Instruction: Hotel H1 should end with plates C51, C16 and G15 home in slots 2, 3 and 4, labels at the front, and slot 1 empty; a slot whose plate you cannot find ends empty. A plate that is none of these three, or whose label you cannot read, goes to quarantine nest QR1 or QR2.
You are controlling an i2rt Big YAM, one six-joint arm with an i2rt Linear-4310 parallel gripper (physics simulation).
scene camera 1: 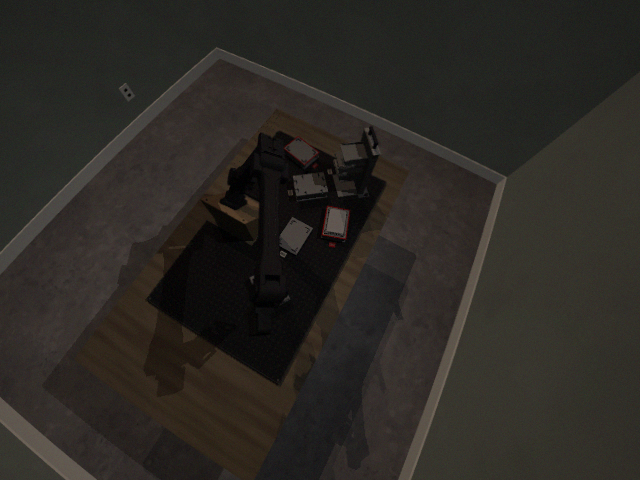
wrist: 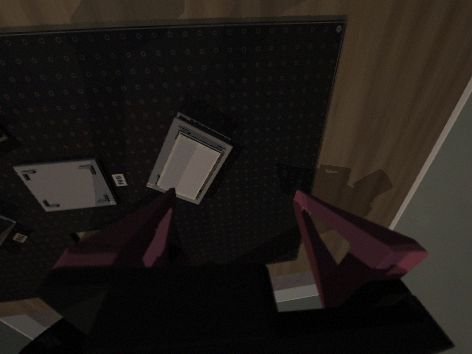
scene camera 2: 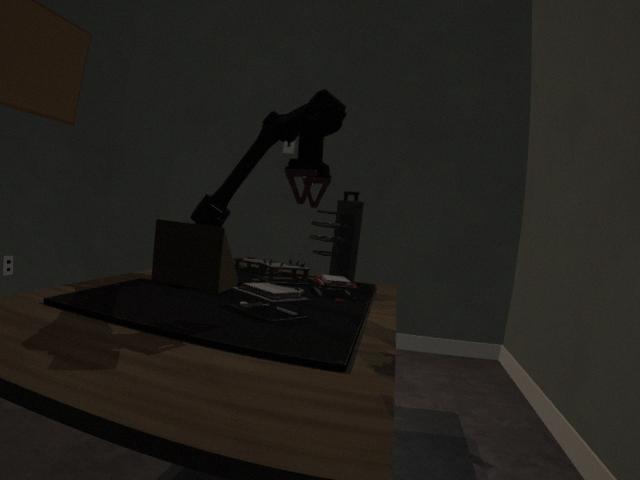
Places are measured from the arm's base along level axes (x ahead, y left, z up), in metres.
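Where they show: gripper, between the fingertips: [wrist: 237, 194] [scene camera 2: 307, 205]; arm's base, origin of its link: [scene camera 1: 233, 203] [scene camera 2: 191, 248].
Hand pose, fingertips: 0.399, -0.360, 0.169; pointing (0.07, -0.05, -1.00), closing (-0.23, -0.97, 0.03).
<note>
Things, the pixels of their top centre, and the offset from my fingertips, as dx, dy, dz. Level surfaces: height alone.
- flat grey nest, centre of its top: [wrist: 66, 189] [scene camera 1: 294, 235] -0.091, +0.362, -0.257
- tag, centre of its top: [wrist: 119, 180] -0.103, +0.257, -0.275
- pegged grey nest, centre of its top: [scene camera 2: 284, 260] [scene camera 1: 310, 182] -0.128, +0.636, -0.199
- black mat, height of its surface: dz -0.275
My gripper [scene camera 2: 307, 204] [wrist: 237, 194] is open, with nothing between its fingers, high above the mat. In scene camera 1 the arm hides it. A white plate [scene camera 2: 271, 289] [wrist: 192, 165] lies on a grey nest; the wrist view shows it beyond the left fingertip, and the arm mostly hides it in scene camera 1. I cannot read its label. The hotel [scene camera 1: 370, 142] [scene camera 2: 348, 242] stands at the far right with several shelves; I cannot tell what they hold. A red-rimmed nest [scene camera 1: 348, 222] bears a white plate [scene camera 1: 336, 221] [scene camera 2: 334, 278], label unreadable. Another red-rimmed nest [scene camera 1: 301, 150] is farther back.
A flat grey nest [scene camera 1: 295, 235] [wrist: 65, 185] with corner brackets lies beside a tag [wrist: 119, 180] reading N6. A pegged grey nest [scene camera 1: 310, 186] is left of the hotel. The arm's wooden base block [scene camera 2: 188, 255] stands at the left edge of the black mat [scene camera 1: 206, 279] [wrist: 260, 65].
</note>
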